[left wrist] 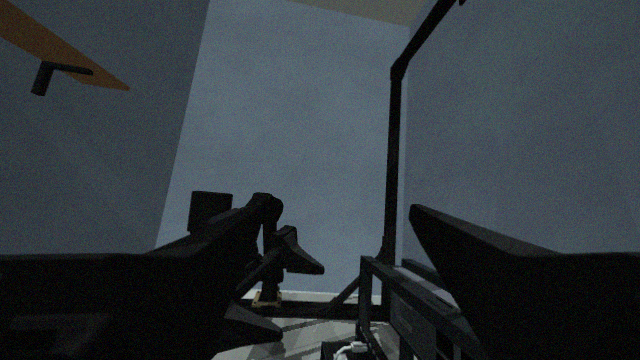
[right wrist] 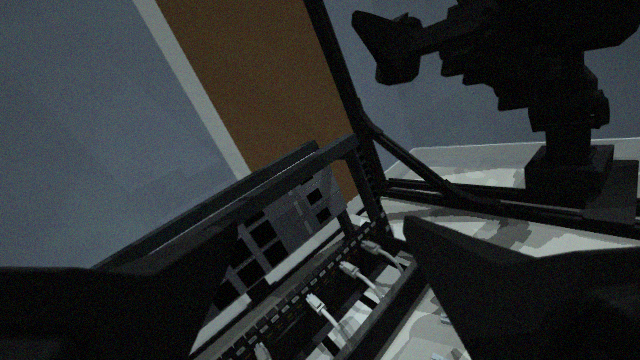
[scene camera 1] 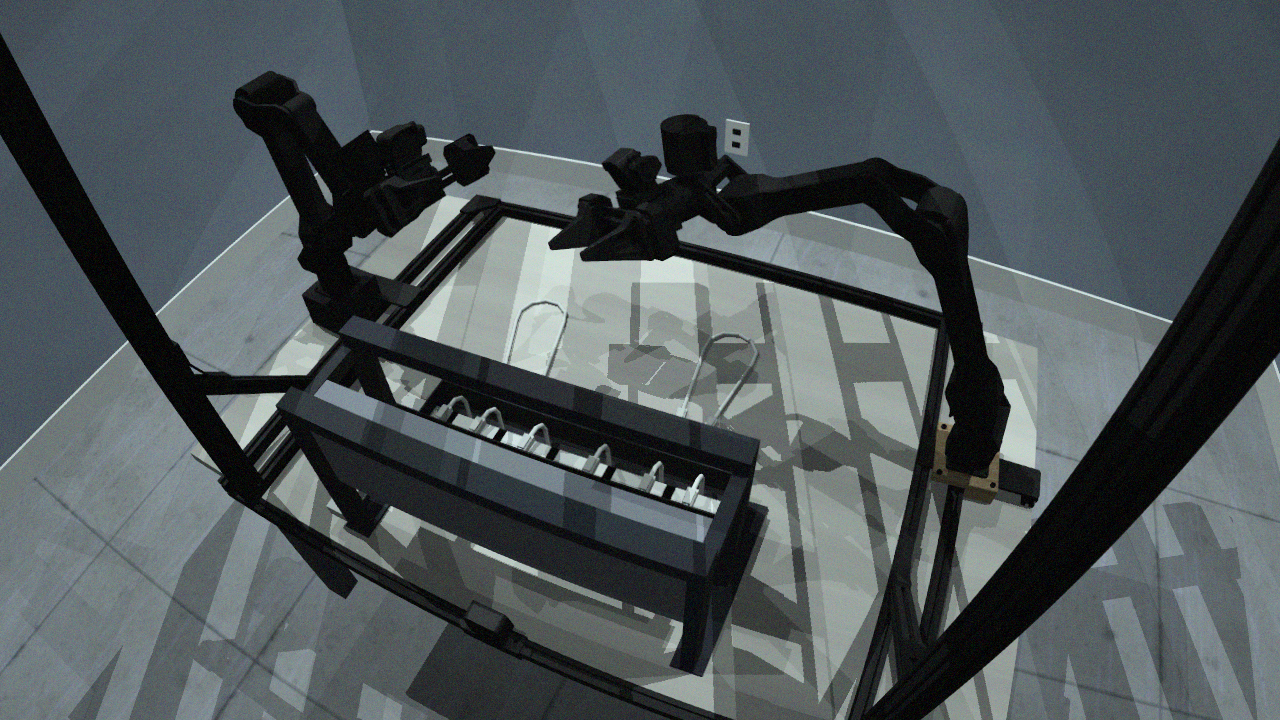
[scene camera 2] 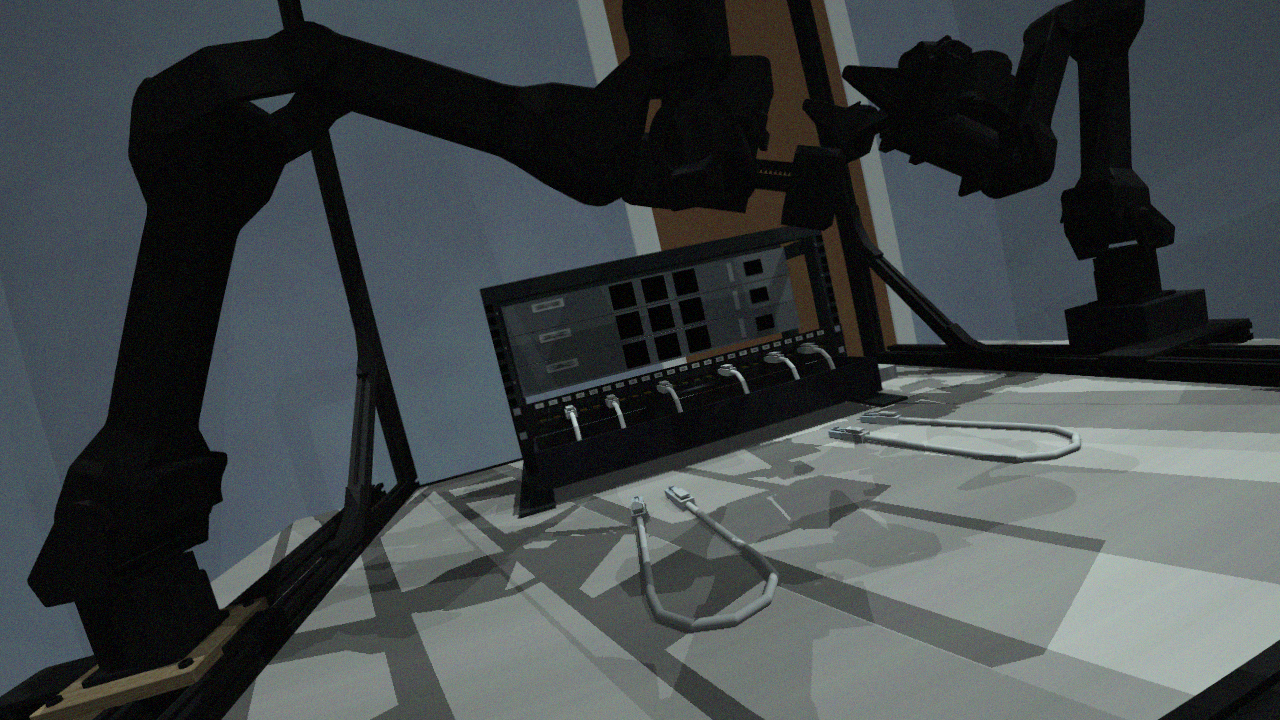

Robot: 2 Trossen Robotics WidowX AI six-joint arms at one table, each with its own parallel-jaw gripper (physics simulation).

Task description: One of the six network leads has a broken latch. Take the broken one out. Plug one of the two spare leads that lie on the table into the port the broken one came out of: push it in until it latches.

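Places are measured from the left arm's base along level axes (x ahead, y left, z up), in metres.
Pixels of known places: left gripper, fingertip midpoint: (left wrist: 335, 211) (scene camera 1: 468, 164) (scene camera 2: 821, 88); right gripper, fingertip midpoint: (left wrist: 306, 297) (right wrist: 321, 225) (scene camera 1: 564, 251) (scene camera 2: 741, 198); left arm's base, link origin: (right wrist: 567, 156) (scene camera 1: 337, 284) (scene camera 2: 1130, 299); right arm's base, link origin: (left wrist: 268, 297) (scene camera 1: 967, 455) (scene camera 2: 162, 648).
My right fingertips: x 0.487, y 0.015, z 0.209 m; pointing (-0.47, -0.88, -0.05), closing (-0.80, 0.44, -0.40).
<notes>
Ahead of a thing's pixels: the offset from my right fingertips to its top centre. "spot": to the spot under its first point.
Six pale leads sit in a row of ports low on a dark rack @(dy -0.192, dx +0.061, dz -0.014 m) (scene camera 1: 510, 476) (scene camera 2: 640, 265). The endmost leads @(dy -0.087, dx +0.221, dz -0.188 m) (scene camera 2: 573, 424) @(dy -0.128, dx -0.115, dz -0.187 m) (scene camera 2: 819, 354) are plugged in like the rest; I cannot tell which latch is broken. Two spare leads lie looped on the table: one @(spot: dy +0.225, dx +0.140, dz -0.273 m) (scene camera 1: 735, 337) (scene camera 2: 771, 583) nearer scene camera 2, the other @(spot: dy +0.157, dx -0.172, dz -0.273 m) (scene camera 1: 543, 304) (scene camera 2: 1069, 440) towards the left arm's side. My right gripper (scene camera 1: 567, 250) (scene camera 2: 776, 173) (right wrist: 321, 225) is open and empty, high above the table on the spare leads' side. My left gripper (scene camera 1: 461, 172) (left wrist: 335, 211) is open and empty, raised near its arm's base.
A black frame (scene camera 1: 805, 279) (scene camera 2: 1074, 363) runs round the table. Its uprights (scene camera 1: 116, 268) (scene camera 2: 344, 241) rise beside the rack. A dark cross-beam along the rack's top partly covers the ports in scene camera 1. The two grippers hang fairly near each other.
</notes>
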